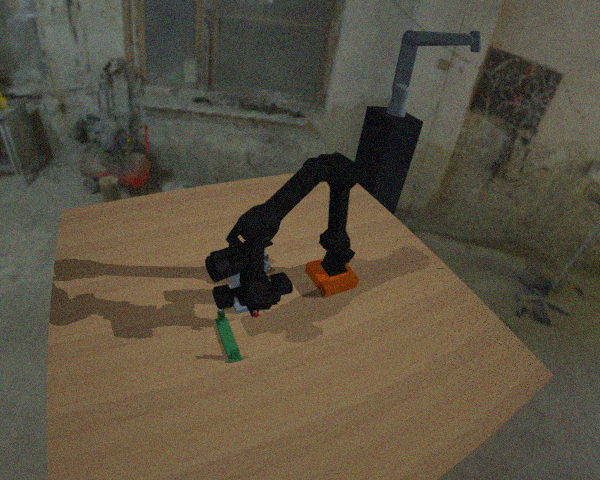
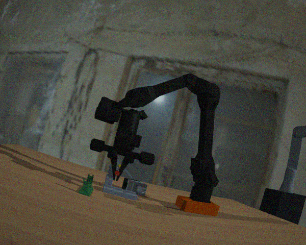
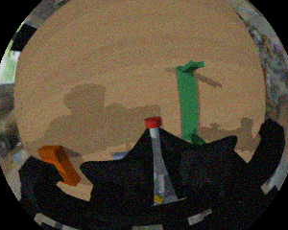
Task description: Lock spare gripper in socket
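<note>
Right now the green holder is 80 mm ahead of my gripper tip, 10 mm to the left of it and 30 mm below it. Also, from my gripper tip: spare gripper (90 mm behind, 230 mm to the right, 30 mm below); then socket (10 mm behind, 100 mm to the right).
</note>
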